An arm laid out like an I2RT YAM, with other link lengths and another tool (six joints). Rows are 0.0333 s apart.
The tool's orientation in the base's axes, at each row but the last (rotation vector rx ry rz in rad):
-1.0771, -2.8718, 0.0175
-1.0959, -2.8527, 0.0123
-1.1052, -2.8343, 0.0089
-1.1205, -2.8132, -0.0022
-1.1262, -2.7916, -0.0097
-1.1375, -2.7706, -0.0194
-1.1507, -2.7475, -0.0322
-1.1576, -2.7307, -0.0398
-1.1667, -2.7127, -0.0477
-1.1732, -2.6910, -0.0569
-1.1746, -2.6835, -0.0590
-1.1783, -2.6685, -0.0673
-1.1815, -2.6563, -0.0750
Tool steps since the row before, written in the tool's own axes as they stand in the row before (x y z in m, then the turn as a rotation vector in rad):
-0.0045, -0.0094, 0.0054, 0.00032, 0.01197, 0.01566
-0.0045, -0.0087, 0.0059, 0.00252, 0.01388, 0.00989
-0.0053, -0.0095, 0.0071, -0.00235, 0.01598, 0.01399
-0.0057, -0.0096, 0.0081, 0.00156, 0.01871, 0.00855
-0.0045, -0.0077, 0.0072, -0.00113, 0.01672, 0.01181
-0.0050, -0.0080, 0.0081, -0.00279, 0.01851, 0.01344
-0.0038, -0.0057, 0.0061, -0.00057, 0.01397, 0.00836
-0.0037, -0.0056, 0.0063, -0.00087, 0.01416, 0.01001
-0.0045, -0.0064, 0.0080, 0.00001, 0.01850, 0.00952
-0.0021, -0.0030, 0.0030, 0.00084, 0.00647, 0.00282
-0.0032, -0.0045, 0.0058, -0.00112, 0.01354, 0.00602
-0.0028, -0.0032, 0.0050, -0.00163, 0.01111, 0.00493
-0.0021, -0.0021, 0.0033, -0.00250, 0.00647, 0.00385
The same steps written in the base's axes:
-0.0032, -0.0100, -0.0053, 0.00646, 0.00947, -0.01603
-0.0030, -0.0093, -0.0059, 0.00659, 0.01223, -0.01019
-0.0032, -0.0104, -0.0071, 0.01118, 0.01061, -0.01480
-0.0033, -0.0105, -0.0083, 0.01081, 0.01504, -0.00909
-0.0030, -0.0083, -0.0074, 0.01096, 0.01193, -0.01257
-0.0031, -0.0086, -0.0084, 0.01316, 0.01216, -0.01449
-0.0023, -0.0062, -0.0064, 0.00913, 0.01011, -0.00893
-0.0024, -0.0060, -0.0066, 0.00922, 0.01018, -0.01062
-0.0029, -0.0068, -0.0084, 0.01184, 0.01376, -0.01017
-0.0013, -0.0032, -0.0032, 0.00367, 0.00536, -0.00289
-0.0022, -0.0047, -0.0061, 0.00957, 0.00914, -0.00676
-0.0014, -0.0035, -0.0053, 0.00832, 0.00699, -0.00570
-0.0008, -0.0025, -0.0036, 0.00566, 0.00308, -0.00463

